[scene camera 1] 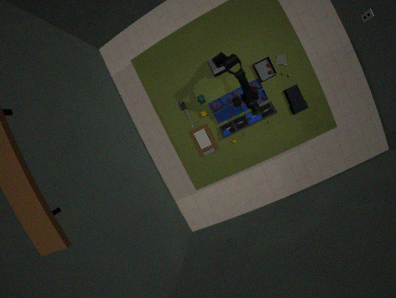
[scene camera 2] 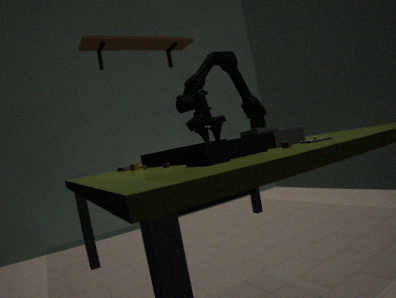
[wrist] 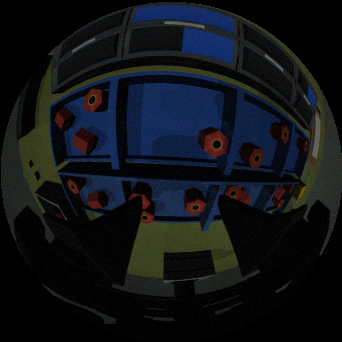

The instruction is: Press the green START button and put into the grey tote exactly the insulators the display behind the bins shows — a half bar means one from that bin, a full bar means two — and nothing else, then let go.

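Frame: origin at the arm's base, x ahead, y left, z up, level; centimetres.
Seen in the pictures: gripper, fingertip midpoint: (wrist: 181,200); arm's base at its link origin: (scene camera 1: 219,62) (scene camera 2: 259,129) (wrist: 183,280).
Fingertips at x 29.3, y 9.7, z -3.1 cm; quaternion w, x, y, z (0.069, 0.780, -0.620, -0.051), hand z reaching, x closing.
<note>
Pixels of each thing's top centre, then the offset from my fingertips to it. "pt": a spot on its surface instead.
- insulator at its top centre: (wrist: 216,144) dx +4.9, dy -2.1, dz -2.3 cm
- half blue bar at its top centre: (wrist: 184,29) dx +14.9, dy +3.4, dz -0.6 cm
- grey tote at its top centre: (wrist: 59,223) (scene camera 2: 275,131) (scene camera 1: 265,68) dx -15.6, dy +22.3, dz +0.1 cm
- green button at its top centre: (scene camera 1: 201,98) dx -8.3, dy -31.5, dz -1.2 cm
- black box at its top centre: (scene camera 2: 224,139) (scene camera 1: 296,98) dx +13.0, dy +38.8, dz +0.3 cm
- clipboard at its top centre: (scene camera 1: 203,140) dx +24.3, dy -39.8, dz -3.5 cm
- long-handled tool at a spot on its surface: (scene camera 1: 182,105) pt dx -8.4, dy -47.8, dz -3.4 cm
- grey plate at its top centre: (scene camera 2: 315,139) (scene camera 1: 281,59) dx -19.5, dy +37.4, dz -4.7 cm
The blue bins (scene camera 1: 225,114) (wrist: 165,107) hold red hexagonal insulators; one insulator (wrist: 214,142) lies at the right of the large back bin. My gripper (scene camera 2: 212,140) (wrist: 181,200) is open and empty above the bins. The display (scene camera 1: 240,123) (wrist: 177,62) behind them shows a full blue bar (wrist: 185,16) above a half blue bar (wrist: 208,45) in its middle section, and blue partly shows at its far right in the wrist view. The grey tote (scene camera 1: 260,70) holds two red insulators (scene camera 1: 269,65) (scene camera 1: 270,72). The green button (scene camera 1: 201,99) stands left of the bins.
A black box (scene camera 1: 295,99) stands right of the bins. A clipboard (scene camera 1: 202,139), a long-handled tool (scene camera 1: 182,105) and yellow blocks (scene camera 1: 203,113) (scene camera 1: 234,141) lie at the left. A grey plate (scene camera 1: 281,60) lies beside the tote. Small brown pieces lie near the tote.
</note>
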